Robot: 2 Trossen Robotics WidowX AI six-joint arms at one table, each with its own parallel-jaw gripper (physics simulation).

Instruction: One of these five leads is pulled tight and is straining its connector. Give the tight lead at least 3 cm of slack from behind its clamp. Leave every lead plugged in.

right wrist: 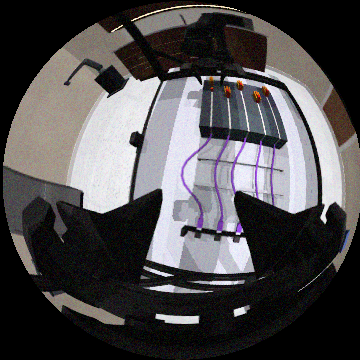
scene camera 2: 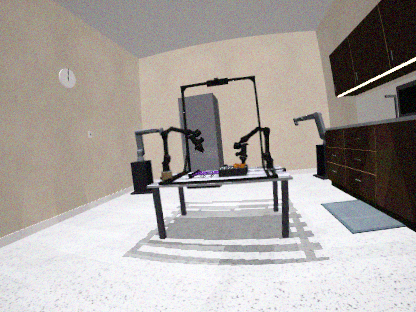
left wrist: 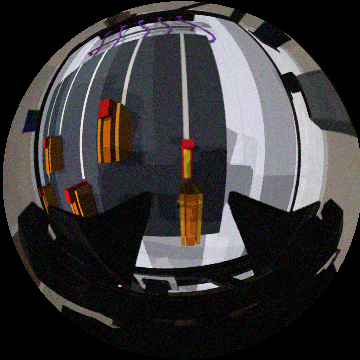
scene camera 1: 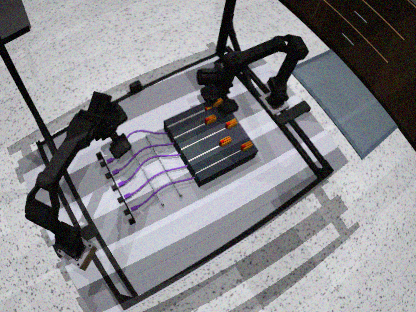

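Seen in the pictures: left gripper, fingertip midpoint: (right wrist: 210, 84) (scene camera 1: 214, 105); right gripper, fingertip midpoint: (right wrist: 199, 195) (scene camera 2: 203, 151) (scene camera 1: 119, 128); left arm's base, link origin: (scene camera 2: 270, 168) (left wrist: 156, 283) (scene camera 1: 274, 101); right arm's base, link origin: (right wrist: 258, 302) (scene camera 2: 166, 171) (scene camera 1: 74, 248).
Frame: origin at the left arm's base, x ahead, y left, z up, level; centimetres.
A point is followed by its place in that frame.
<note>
Five purple leads run from plugs on a black rail (scene camera 1: 116, 188) (right wrist: 229, 232) to a dark box (scene camera 1: 200, 176) {x 47.2, y 13.8, z 4.2 cm} (right wrist: 202, 131) {x 47.1, y -11.4, z 1.2 cm}, continuing as pale lines toward orange clamps. The top lead (scene camera 1: 145, 132) {x 54.0, y -14.6, z -1.5 cm} (right wrist: 183, 172) {x 59.1, y -16.8, z -2.0 cm} bows widest; the bottom lead (scene camera 1: 167, 182) {x 58.0, y 9.3, z 0.3 cm} (right wrist: 273, 175) {x 58.4, y 9.3, z 0.3 cm} looks straighter. Which is tight I cannot tell. My left gripper (scene camera 1: 218, 101) {x 26.3, y -8.5, z 4.3 cm} (scene camera 2: 243, 159) {x 26.3, y -8.5, z 4.3 cm} (left wrist: 190, 196) {x 26.3, y -8.5, z 4.3 cm} is open, its fingers either side of the top clamp (scene camera 1: 217, 103) {x 26.0, y -7.6, z 6.4 cm} (left wrist: 191, 217) {x 26.2, y -8.3, z 7.3 cm}, not closed on it. A red-and-yellow piece (left wrist: 187, 161) {x 29.2, y -8.4, z 4.4 cm} sits before that clamp. My right gripper (scene camera 2: 200, 149) {x 66.0, y -8.6, z 21.2 cm} (right wrist: 199, 195) {x 66.0, y -8.6, z 21.2 cm} is open and empty above the rail's upper end.
The other clamps, such as one (scene camera 1: 210, 119) {x 32.3, y -2.8, z 6.4 cm} (left wrist: 114, 132) {x 31.9, y -3.5, z 6.0 cm} beside my left gripper, stand on the box. Two thin bars (right wrist: 240, 164) {x 55.6, y -0.1, z -0.5 cm} (right wrist: 235, 189) {x 62.9, y -1.6, z -0.3 cm} cross beneath the leads. A black frame (scene camera 1: 227, 246) {x 52.0, y 39.7, z -0.9 cm} edges the table, with an upright post (scene camera 1: 226, 30) {x 6.0, y -32.5, z 17.1 cm} near the left arm.
</note>
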